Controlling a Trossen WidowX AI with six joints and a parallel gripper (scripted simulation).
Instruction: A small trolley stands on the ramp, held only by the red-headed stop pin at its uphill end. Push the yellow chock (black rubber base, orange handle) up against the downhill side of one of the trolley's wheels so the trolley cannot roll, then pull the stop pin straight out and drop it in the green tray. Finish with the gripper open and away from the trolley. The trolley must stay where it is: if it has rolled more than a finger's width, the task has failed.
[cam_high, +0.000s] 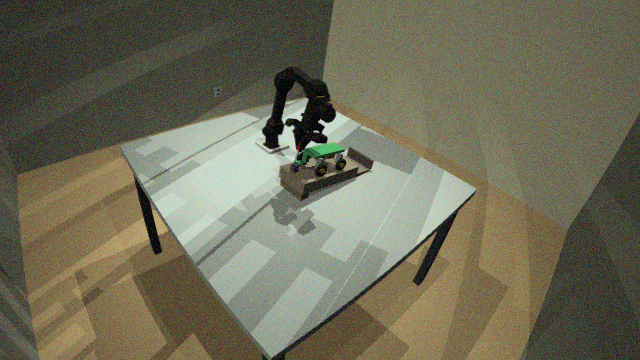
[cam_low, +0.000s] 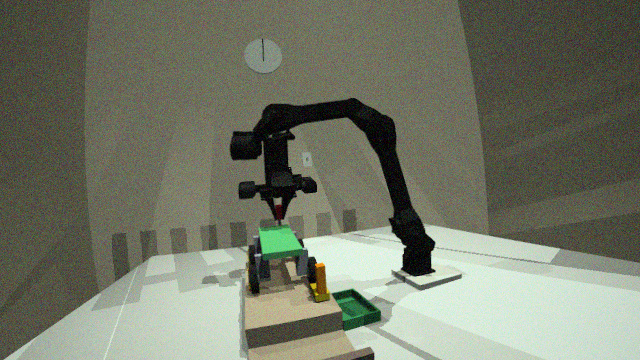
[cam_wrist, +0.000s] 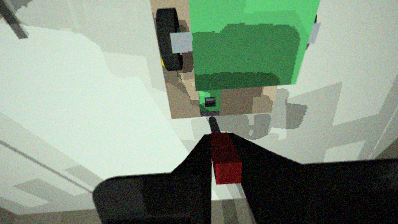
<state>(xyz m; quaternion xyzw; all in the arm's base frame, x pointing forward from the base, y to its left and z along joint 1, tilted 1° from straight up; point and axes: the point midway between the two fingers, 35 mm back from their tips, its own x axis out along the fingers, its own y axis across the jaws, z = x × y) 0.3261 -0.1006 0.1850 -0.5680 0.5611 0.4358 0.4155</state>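
My gripper tip is now 20 cm to the right of the green tray, 18 cm above it and 10 cm past it. From my gripper tip the other things lie so: ramp 13 cm below, 12 cm to the left, 2 cm ahead; then red-headed stop pin right at my gripper tip; then trolley 12 cm to the left, 6 cm below, 2 cm ahead.
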